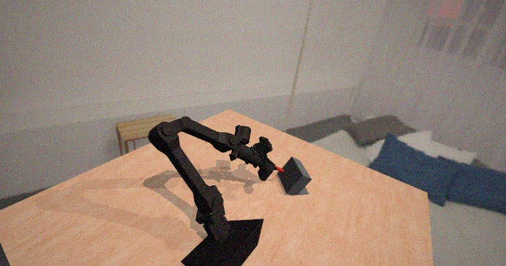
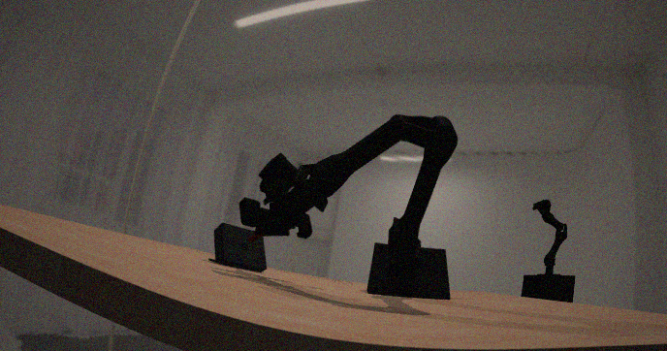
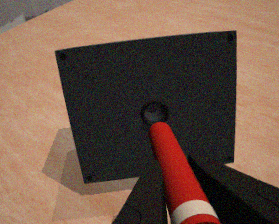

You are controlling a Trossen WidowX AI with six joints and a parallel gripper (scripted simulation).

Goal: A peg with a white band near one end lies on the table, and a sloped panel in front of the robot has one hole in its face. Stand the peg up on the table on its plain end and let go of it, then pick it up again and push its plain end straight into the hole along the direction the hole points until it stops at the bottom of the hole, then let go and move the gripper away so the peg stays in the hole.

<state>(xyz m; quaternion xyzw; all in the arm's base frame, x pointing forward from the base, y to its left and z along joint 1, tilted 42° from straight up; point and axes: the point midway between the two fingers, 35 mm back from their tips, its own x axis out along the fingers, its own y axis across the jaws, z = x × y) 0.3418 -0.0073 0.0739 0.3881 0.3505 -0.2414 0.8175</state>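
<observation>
The sloped panel is 70 mm ahead of my gripper tip, 60 mm to the right of it and 50 mm below it. Round my gripper tip: red peg 10 mm to the left, 10 mm behind, 10 mm above.
</observation>
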